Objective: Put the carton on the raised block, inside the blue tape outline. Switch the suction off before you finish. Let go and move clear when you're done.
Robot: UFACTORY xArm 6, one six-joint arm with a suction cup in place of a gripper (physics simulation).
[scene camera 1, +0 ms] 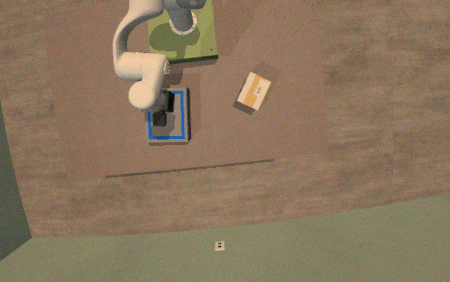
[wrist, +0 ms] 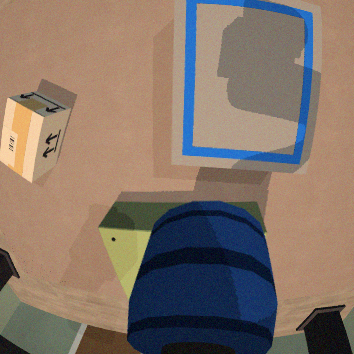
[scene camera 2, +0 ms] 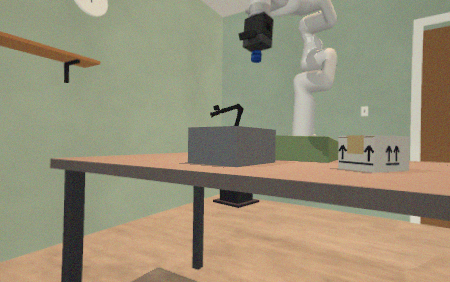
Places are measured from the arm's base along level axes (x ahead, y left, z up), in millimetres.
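Where they show: hand at its tool point: [wrist: 206, 248] [scene camera 2: 256, 60]; arm's base at its link origin: [scene camera 1: 183, 22] [scene camera 2: 302, 139].
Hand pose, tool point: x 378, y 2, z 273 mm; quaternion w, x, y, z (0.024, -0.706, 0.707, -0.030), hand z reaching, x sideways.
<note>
Things, the pixels of their centre, and the offset from my tool point.
- carton at the middle of its body: [wrist: 31, 133] [scene camera 2: 372, 152] [scene camera 1: 252, 91] 82 mm back, 350 mm left, 314 mm down
- grey raised block at the middle of its body: [wrist: 243, 77] [scene camera 2: 233, 145] [scene camera 1: 168, 114] 58 mm ahead, 50 mm right, 302 mm down
The carton [scene camera 1: 258, 90] [scene camera 2: 353, 155] [wrist: 19, 135], white and tan with black arrows and a tape strip, stands upright on the table, apart from the raised block. The grey raised block [scene camera 1: 175, 125] [scene camera 2: 231, 146] [wrist: 215, 117] has a blue tape outline [scene camera 1: 167, 137] [wrist: 189, 80] on its top; no carton is inside it. My suction cup [scene camera 2: 256, 56] [wrist: 202, 275] is blue, open and holds nothing. It hangs high above the block's area, well away from the carton. In scene camera 1 the arm and its black tool body hide the cup.
A green block [scene camera 1: 207, 42] [scene camera 2: 307, 148] [wrist: 122, 250] stands by the arm's base, behind the raised block. A thin black bent arm [scene camera 2: 240, 114] shows behind the raised block in scene camera 2. A wooden shelf [scene camera 2: 45, 49] is on the wall.
</note>
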